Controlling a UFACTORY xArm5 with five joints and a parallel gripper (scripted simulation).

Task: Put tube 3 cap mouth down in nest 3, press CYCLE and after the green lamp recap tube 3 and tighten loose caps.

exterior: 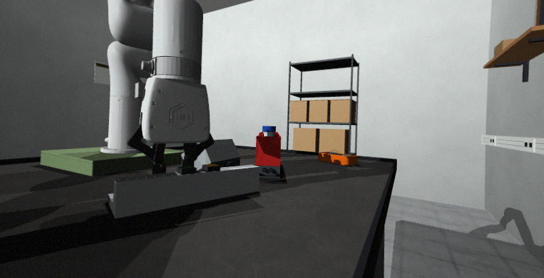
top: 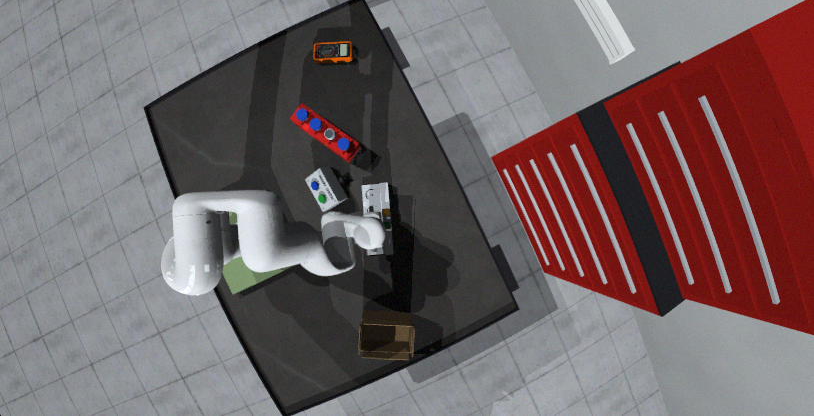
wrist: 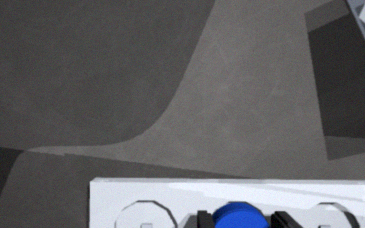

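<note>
My gripper is now 200 mm to the right of the blue cycle key, 100 mm past it and 30 mm below it. From my hand the other things lie so: green ready key 150 mm to the left, 90 mm behind, 30 mm above; key housing 170 mm to the left, 80 mm behind, 20 mm above; orange multimeter 580 mm to the left, 150 mm ahead, 20 mm below.
</note>
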